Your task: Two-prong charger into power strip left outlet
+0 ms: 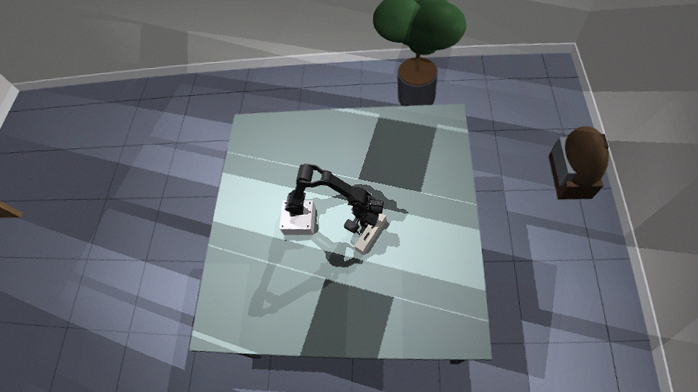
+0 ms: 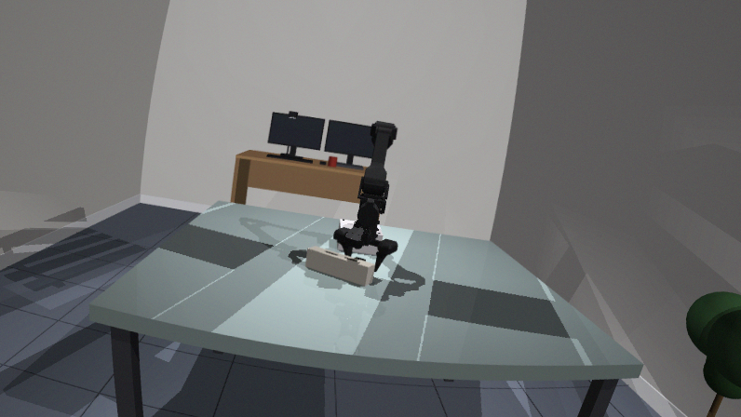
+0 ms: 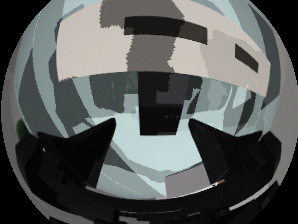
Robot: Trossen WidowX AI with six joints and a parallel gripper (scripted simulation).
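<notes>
The two-prong charger lies 30 mm ahead of my gripper tip, 30 mm to the right of it and 10 mm above it.
</notes>
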